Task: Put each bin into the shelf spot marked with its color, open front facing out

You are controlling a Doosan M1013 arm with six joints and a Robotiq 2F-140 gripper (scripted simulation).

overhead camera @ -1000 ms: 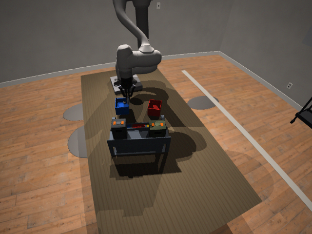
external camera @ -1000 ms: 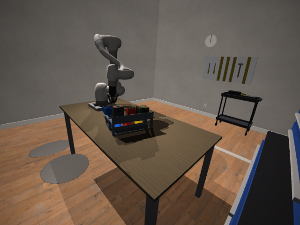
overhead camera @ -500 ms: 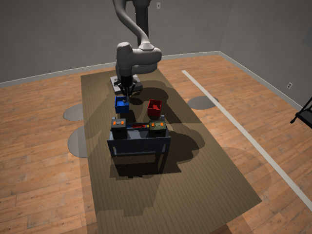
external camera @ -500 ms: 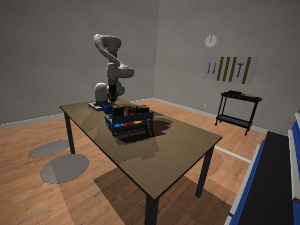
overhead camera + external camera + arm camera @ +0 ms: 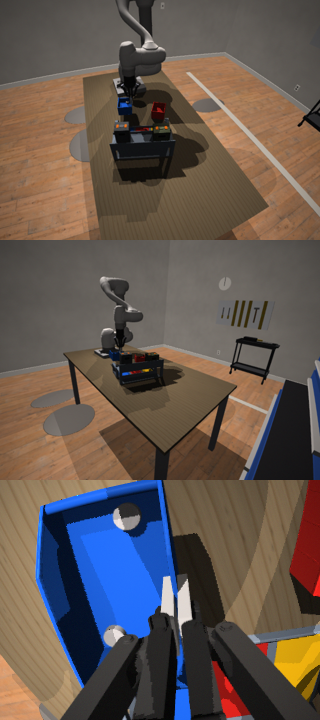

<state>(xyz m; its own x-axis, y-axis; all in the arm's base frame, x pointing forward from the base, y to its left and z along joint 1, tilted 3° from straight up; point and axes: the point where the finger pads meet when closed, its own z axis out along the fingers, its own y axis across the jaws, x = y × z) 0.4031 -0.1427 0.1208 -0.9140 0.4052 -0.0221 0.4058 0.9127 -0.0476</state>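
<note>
Right now my hand is 40 mm to the left of the blue bin, 40 mm above it and 20 mm past it. From my hand the other things lie so: green toolbox: 380 mm ahead, 20 mm to the left; red bin: 210 mm to the left, 120 mm below, 70 mm ahead; dark box: 280 mm ahead, 180 mm to the right, 10 mm above.
</note>
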